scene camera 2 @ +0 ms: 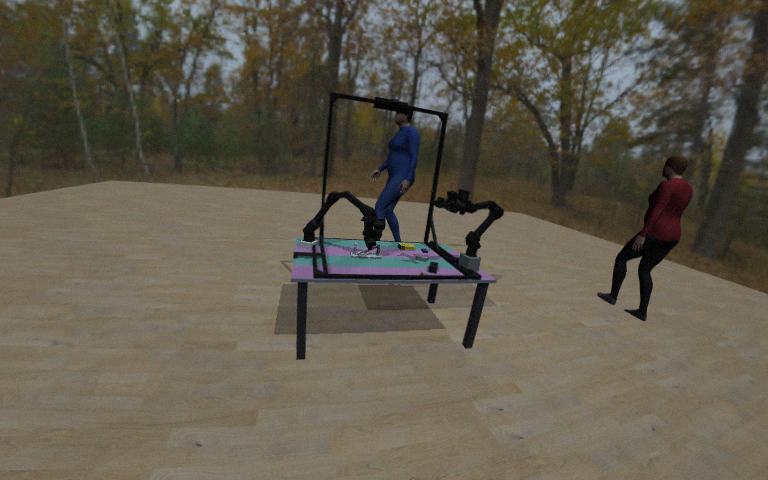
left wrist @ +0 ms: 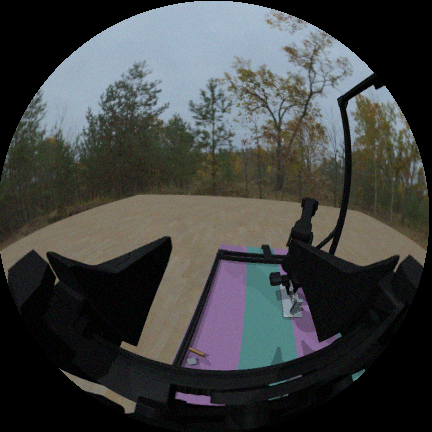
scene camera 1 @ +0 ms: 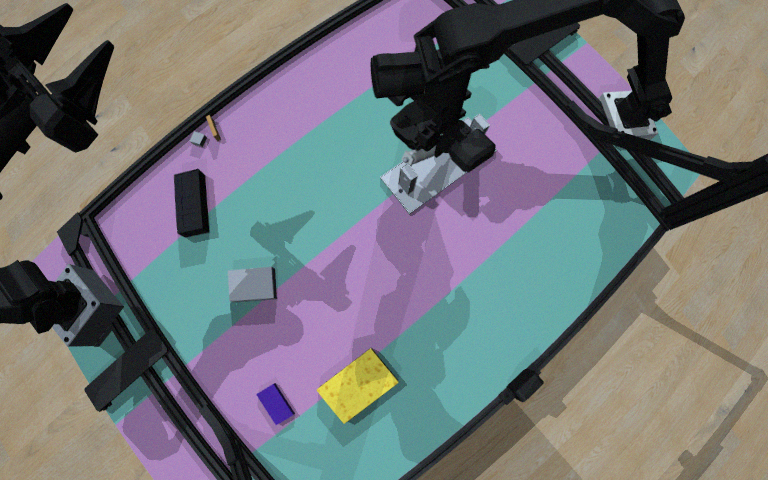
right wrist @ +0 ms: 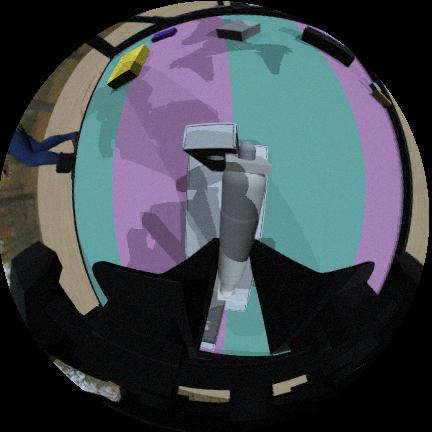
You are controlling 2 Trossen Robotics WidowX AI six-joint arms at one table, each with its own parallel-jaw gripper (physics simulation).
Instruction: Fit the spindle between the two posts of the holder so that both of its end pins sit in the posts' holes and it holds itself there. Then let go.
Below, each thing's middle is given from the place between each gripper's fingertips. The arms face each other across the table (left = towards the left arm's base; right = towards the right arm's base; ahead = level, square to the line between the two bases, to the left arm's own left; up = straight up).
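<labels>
Measured from my left hand, the spindle point(right wrist: 244, 177) is 37 cm to the right, 13 cm behind and 37 cm below. My right gripper is 1 cm to the left of the spindle. Going by its middle, the spindle is nearer to my right gripper than to my left hand.
</labels>
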